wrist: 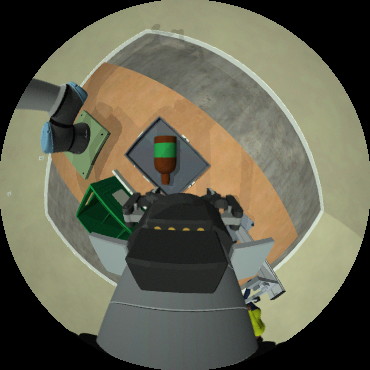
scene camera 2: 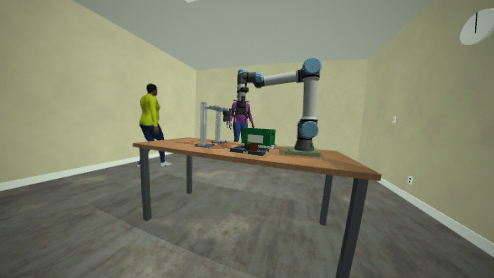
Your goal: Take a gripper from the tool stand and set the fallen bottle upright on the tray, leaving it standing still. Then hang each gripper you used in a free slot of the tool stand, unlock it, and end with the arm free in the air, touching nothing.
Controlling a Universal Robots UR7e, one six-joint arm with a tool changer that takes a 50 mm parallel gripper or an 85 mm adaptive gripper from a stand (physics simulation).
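Places are measured from the arm's base along level axes (x left, y down, z back), in metres.
Pixels of known places: end effector, tool point: (scene camera 2: pixel 241 99); arm's base, origin of the base link: (wrist: pixel 79 137) (scene camera 2: pixel 304 149).
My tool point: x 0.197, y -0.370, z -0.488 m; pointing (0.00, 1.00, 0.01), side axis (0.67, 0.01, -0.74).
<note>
For each thing: its middle in the pictures, then the offset to it from my tool point. Level surfaces: height alone.
- brown bottle, body centre: (wrist: pixel 164 160) (scene camera 2: pixel 249 146) dx -0.006, dy +0.359, dz +0.083 m
- dark tray, body centre: (wrist: pixel 164 158) (scene camera 2: pixel 250 150) dx -0.006, dy +0.388, dz +0.092 m
- green crate, body centre: (wrist: pixel 117 220) (scene camera 2: pixel 258 137) dx -0.289, dy +0.313, dz +0.076 m
- table, its level: dy +0.401 m
The brown bottle (scene camera 2: pixel 253 147) (wrist: pixel 165 154) with a green band lies on its side on the dark tray (scene camera 2: pixel 237 149) (wrist: pixel 192 162). In the wrist view its neck points toward my gripper. My gripper (scene camera 2: pixel 242 116) (wrist: pixel 184 193), the adaptive one, is mounted on the arm. Its fingers are spread wide and empty, pointing down high above the table and clear of the bottle. The tool stand (scene camera 2: pixel 203 125) (wrist: pixel 272 284) is at the left of the table in the scene view, with another dark gripper (scene camera 2: pixel 226 116) hanging on it. My gripper's housing hides the tray's near corner in the wrist view.
A green crate (scene camera 2: pixel 270 137) (wrist: pixel 112 186) stands beside the tray. The arm's base stands on a green plate (scene camera 2: pixel 291 150) (wrist: pixel 99 145) to the tray's right in the scene view. A person in yellow (scene camera 2: pixel 149 109) and a person in purple (scene camera 2: pixel 246 119) stand beyond the table (scene camera 2: pixel 190 150) (wrist: pixel 220 145).
</note>
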